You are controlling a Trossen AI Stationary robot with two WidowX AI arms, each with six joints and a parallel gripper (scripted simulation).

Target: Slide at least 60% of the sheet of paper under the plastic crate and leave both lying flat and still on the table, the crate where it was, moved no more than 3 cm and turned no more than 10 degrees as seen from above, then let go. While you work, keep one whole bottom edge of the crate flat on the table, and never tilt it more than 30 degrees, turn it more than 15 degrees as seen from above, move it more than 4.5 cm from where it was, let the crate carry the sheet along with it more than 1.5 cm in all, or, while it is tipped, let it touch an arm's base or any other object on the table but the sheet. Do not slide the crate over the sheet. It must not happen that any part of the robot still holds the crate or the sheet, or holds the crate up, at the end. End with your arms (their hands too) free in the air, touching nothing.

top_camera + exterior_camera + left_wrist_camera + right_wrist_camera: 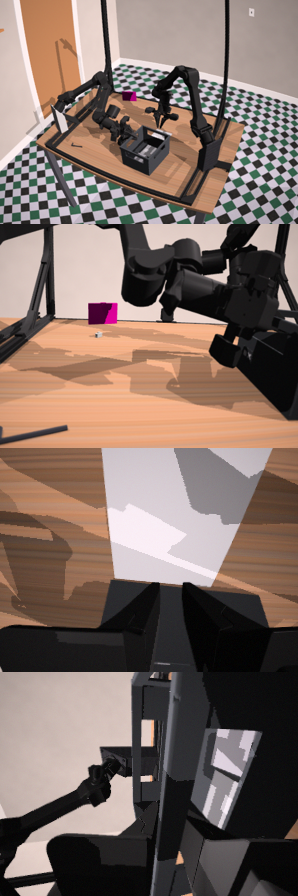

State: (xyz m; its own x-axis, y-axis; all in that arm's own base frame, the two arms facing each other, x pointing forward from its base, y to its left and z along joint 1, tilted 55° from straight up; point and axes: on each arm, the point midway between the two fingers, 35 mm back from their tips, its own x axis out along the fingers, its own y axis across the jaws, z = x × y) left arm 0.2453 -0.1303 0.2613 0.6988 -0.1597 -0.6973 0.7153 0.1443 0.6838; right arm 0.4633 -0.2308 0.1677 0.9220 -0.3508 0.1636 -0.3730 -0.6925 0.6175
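Now: the paper 100 mm below my left hand and 30 mm ahead of it. From my left hand the other things lie so: magenta box: 340 mm to the right, 290 mm behind, 60 mm below.
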